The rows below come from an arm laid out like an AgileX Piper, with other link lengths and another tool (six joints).
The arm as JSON. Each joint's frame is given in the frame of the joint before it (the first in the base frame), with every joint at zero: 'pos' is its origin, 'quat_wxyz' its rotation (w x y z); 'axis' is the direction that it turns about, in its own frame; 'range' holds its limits. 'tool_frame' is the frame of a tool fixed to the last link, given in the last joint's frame.
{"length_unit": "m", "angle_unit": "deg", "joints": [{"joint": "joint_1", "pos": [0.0, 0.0, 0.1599], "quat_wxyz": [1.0, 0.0, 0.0, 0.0], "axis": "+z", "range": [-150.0, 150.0]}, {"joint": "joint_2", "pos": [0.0, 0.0, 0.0], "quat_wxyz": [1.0, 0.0, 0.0, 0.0], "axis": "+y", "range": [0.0, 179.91]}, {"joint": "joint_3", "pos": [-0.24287, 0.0, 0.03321], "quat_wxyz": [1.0, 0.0, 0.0, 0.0], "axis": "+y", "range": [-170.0, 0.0]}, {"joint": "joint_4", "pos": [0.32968, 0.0, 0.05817], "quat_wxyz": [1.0, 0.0, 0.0, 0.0], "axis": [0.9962, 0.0, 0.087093], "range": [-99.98, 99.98]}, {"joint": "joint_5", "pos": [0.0, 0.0, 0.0], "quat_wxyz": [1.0, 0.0, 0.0, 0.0], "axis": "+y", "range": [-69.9, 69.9]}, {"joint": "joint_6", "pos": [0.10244, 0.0, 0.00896], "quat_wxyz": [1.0, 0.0, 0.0, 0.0], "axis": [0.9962, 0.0, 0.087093], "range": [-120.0, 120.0]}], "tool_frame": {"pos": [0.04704, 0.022, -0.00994], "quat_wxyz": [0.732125, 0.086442, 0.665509, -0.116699]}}
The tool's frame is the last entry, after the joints.
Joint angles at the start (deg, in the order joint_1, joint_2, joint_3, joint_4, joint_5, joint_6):
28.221, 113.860, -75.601, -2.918, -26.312, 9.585
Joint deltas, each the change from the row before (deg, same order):
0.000, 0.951, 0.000, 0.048, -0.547, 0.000
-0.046, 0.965, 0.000, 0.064, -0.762, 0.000
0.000, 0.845, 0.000, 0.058, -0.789, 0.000
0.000, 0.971, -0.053, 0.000, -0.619, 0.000
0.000, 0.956, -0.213, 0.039, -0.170, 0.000
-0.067, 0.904, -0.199, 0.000, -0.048, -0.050
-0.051, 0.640, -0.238, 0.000, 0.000, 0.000
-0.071, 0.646, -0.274, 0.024, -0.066, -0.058
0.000, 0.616, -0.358, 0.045, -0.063, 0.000
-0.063, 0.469, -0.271, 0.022, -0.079, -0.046
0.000, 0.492, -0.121, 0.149, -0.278, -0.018
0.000, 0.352, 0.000, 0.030, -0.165, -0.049
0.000, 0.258, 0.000, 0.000, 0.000, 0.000
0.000, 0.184, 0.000, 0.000, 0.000, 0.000
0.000, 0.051, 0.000, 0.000, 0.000, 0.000
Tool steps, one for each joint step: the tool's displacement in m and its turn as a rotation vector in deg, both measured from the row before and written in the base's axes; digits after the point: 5 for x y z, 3 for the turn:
0.00049, 0.00029, -0.00804, -0.143, 0.383, -0.004
0.00072, -0.00011, -0.00763, -0.031, 0.215, -0.051
0.00039, 0.00024, -0.00638, 0.034, 0.083, -0.003
0.00035, 0.00027, -0.00770, -0.126, 0.273, 0.024
0.00061, 0.00030, -0.00750, -0.239, 0.522, -0.017
0.00075, -0.00036, -0.00745, -0.352, 0.556, -0.058
0.00081, -0.00014, -0.00464, -0.189, 0.355, -0.051
0.00105, -0.00028, -0.00430, -0.175, 0.252, -0.074
0.00098, 0.00047, -0.00337, -0.059, 0.189, -0.026
0.00106, -0.00018, -0.00254, -0.078, 0.092, -0.066
0.00038, 0.00004, -0.00331, 0.049, 0.131, -0.083
-0.00012, -0.00010, -0.00313, -0.105, 0.155, -0.005
-0.00018, -0.00010, -0.00259, -0.121, 0.228, 0.000
-0.00014, -0.00007, -0.00185, -0.086, 0.163, 0.000
-0.00004, -0.00002, -0.00051, -0.024, 0.045, 0.000

